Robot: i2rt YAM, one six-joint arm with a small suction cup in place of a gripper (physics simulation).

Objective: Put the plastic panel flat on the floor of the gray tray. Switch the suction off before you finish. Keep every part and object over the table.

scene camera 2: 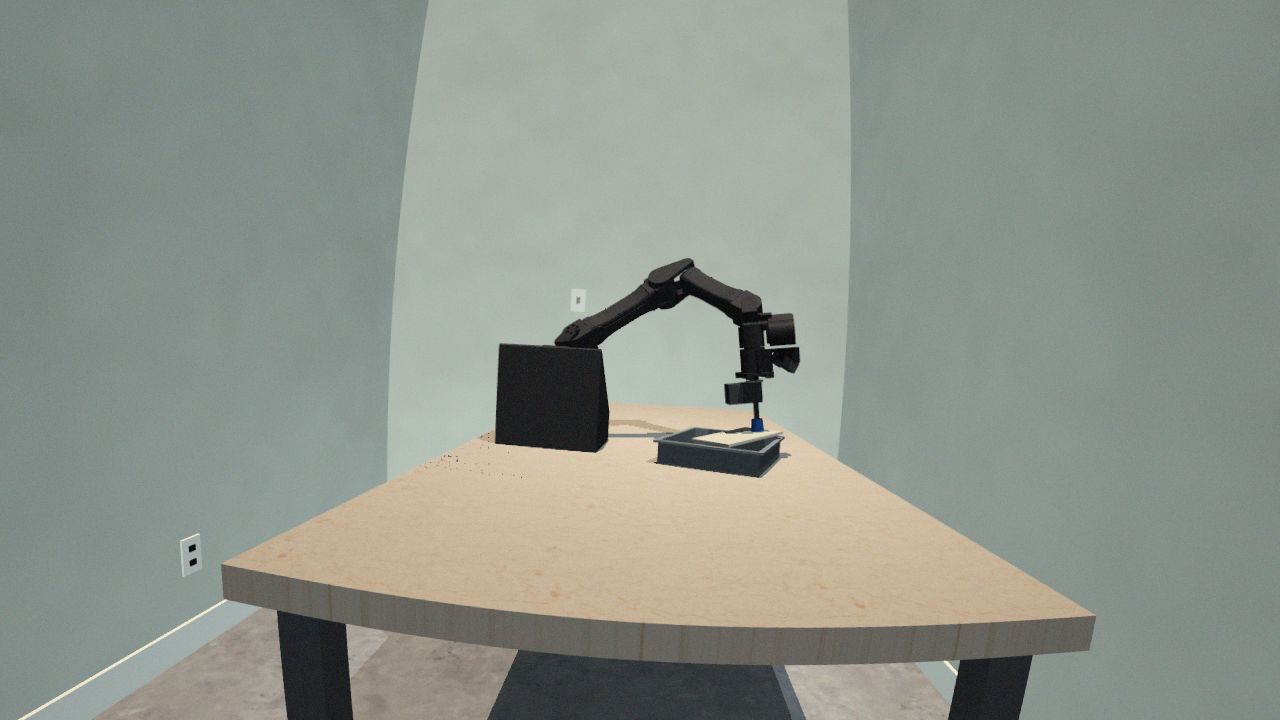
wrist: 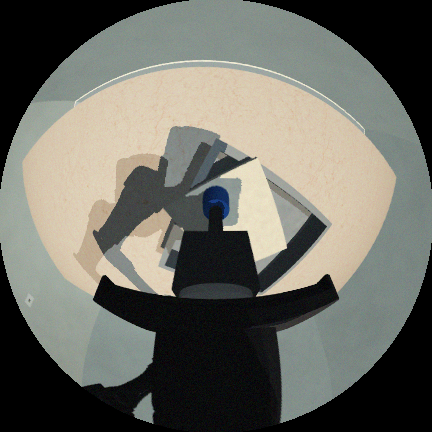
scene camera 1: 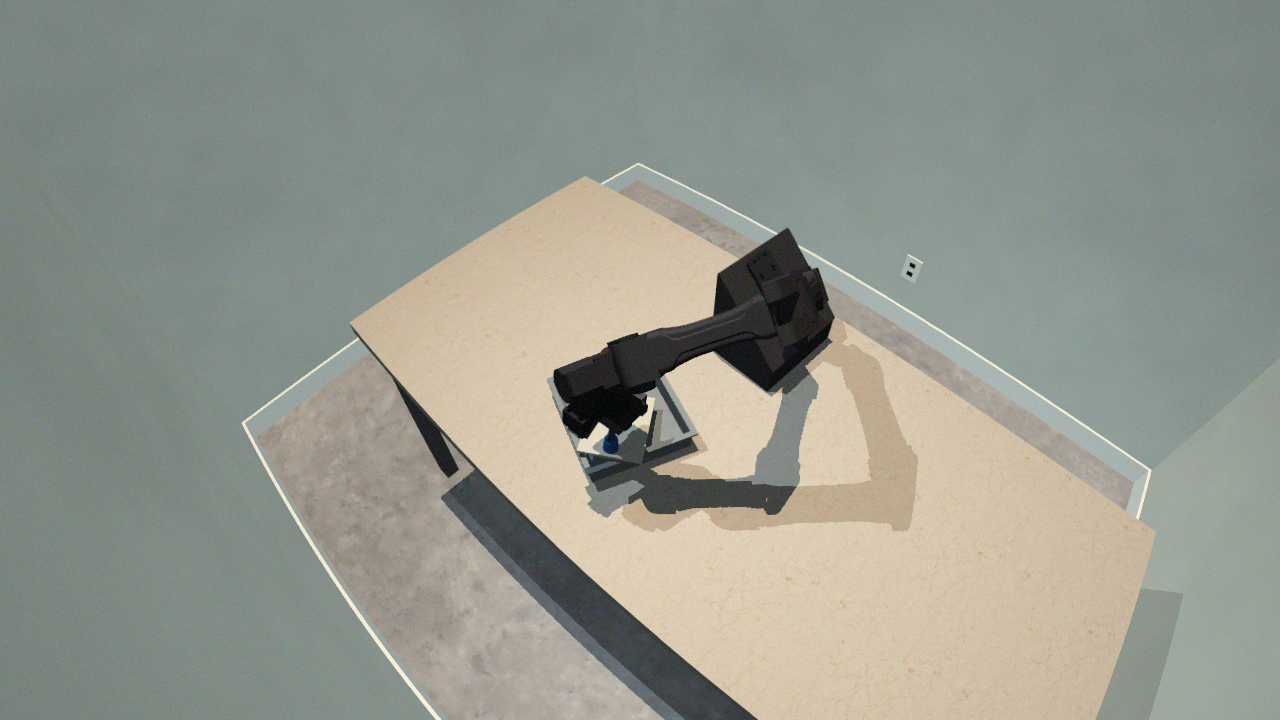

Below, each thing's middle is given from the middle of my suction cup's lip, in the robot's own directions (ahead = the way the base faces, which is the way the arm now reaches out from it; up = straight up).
Now: suction cup 50 mm past the plastic panel (scene camera 1: 632, 443), 40 mm to the left of it and 20 mm above it. From my suction cup the other things lie so: gray tray (scene camera 1: 670, 430): 80 mm behind, 70 mm to the right, 50 mm below.
